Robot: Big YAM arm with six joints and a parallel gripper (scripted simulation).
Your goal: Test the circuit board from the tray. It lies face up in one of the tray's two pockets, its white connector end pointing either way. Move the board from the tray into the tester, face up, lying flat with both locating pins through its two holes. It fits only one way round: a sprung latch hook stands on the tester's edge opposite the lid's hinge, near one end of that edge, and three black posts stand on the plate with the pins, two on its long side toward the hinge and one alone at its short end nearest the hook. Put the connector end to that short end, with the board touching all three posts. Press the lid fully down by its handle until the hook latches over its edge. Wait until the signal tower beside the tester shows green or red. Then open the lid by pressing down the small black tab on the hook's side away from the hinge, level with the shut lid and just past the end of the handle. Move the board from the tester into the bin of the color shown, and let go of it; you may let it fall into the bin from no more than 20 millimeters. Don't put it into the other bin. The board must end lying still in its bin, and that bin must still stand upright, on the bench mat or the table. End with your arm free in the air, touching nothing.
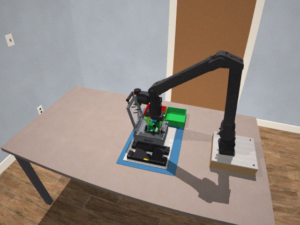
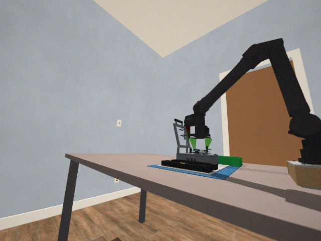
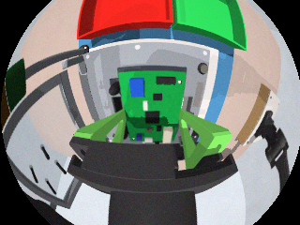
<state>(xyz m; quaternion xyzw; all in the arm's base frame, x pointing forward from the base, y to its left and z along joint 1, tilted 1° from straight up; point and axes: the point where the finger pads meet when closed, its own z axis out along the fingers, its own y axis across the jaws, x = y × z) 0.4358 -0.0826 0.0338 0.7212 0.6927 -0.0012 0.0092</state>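
Right now my hand is right at the green circuit board. The rest, counted from my hand: red bin: 20 cm to the right, 7 cm below, 4 cm ahead; tester plate: 1 cm to the left, 1 cm below, 1 cm ahead; tester lid: 12 cm ahead, 10 cm above.
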